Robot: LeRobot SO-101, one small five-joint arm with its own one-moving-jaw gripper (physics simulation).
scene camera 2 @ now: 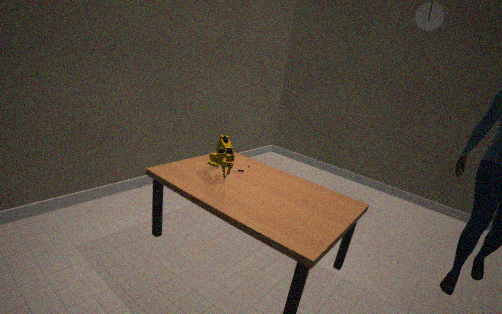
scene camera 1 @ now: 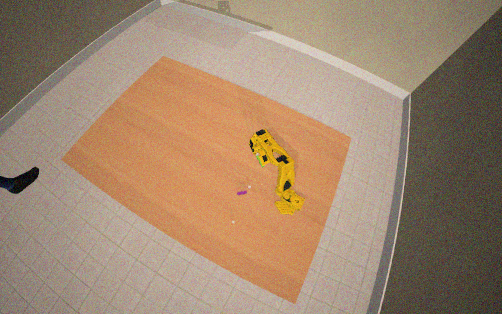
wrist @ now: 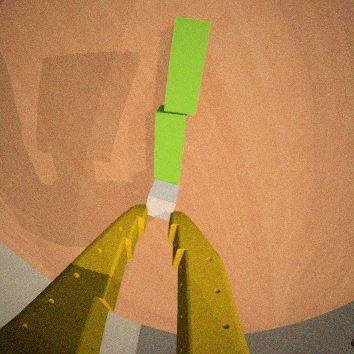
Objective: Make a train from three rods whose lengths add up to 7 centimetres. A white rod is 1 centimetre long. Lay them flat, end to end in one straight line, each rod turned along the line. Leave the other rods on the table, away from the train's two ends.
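Where they show: end effector, tool point: [scene camera 2: 224, 175] [scene camera 1: 257, 152] [wrist: 146, 217]; arm's base, origin of the base link: [scene camera 2: 218, 165] [scene camera 1: 282, 199].
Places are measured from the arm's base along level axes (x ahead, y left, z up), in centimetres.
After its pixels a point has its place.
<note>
My gripper [wrist: 160, 212] @[x 18.7, y -13.6, z 2.4 cm] [scene camera 2: 224, 176] @[x 18.7, y -13.6, z 2.4 cm] is shut on a white rod [wrist: 162, 199] @[x 18.3, y -12.7, z 2.2 cm], which sits between the jaw tips in the wrist view. Just past it lies a green rod [wrist: 170, 147] @[x 17.1, y -11.9, z 1.0 cm]; the white rod's far side meets this rod's near end in the picture, but whether they touch is unclear. A second green rod [wrist: 187, 66] @[x 14.9, y -10.2, z 1.0 cm] lies beyond, end to end with the first but shifted a little right and slightly turned. In scene camera 1 green [scene camera 1: 260, 161] @[x 15.8, y -10.9, z 1.0 cm] shows beside the arm's front. A purple rod [scene camera 1: 242, 192] @[x 16.3, y 5.2, z 1.0 cm] [scene camera 2: 241, 171] @[x 17.3, y 5.3, z 0.2 cm] lies apart, near a loose white rod [scene camera 1: 249, 187] @[x 14.8, y 2.0, z 0.9 cm].
Another white rod [scene camera 1: 233, 222] @[x 13.8, y 17.6, z 1.0 cm] lies farther from the purple one. The yellow arm stands on the wooden table [scene camera 1: 165, 145] @[x 57.9, y 2.7, z 0.0 cm] [scene camera 2: 290, 205] @[x 66.4, y -9.8, z 0.0 cm], with its base [scene camera 1: 290, 204] @[x -2.8, y 2.0, z 5.7 cm] near one short edge. The arm's shadow falls left of the green rods in the wrist view. A person stands beyond the table.
</note>
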